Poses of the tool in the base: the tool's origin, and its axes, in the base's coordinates. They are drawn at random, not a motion.
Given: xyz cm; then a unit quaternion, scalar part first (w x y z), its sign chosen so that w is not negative.
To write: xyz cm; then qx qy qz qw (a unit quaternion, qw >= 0). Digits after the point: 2 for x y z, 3 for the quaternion.
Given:
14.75 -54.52 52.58 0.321 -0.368 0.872 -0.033
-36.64 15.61 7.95 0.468 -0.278 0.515 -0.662
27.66 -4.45 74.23 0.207 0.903 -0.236 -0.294
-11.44 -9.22 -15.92 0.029 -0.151 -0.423 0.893
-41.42 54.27 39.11 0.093 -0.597 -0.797 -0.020
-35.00 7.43 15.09 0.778 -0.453 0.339 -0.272
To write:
14.75 -54.52 52.58 -0.368 0.872 -0.033 0.321
-36.64 15.61 7.95 -0.278 0.515 -0.662 0.468
27.66 -4.45 74.23 0.903 -0.236 -0.294 0.207
-11.44 -9.22 -15.92 -0.151 -0.423 0.893 0.029
-41.42 54.27 39.11 -0.597 -0.797 -0.020 0.093
-35.00 7.43 15.09 -0.453 0.339 -0.272 0.778

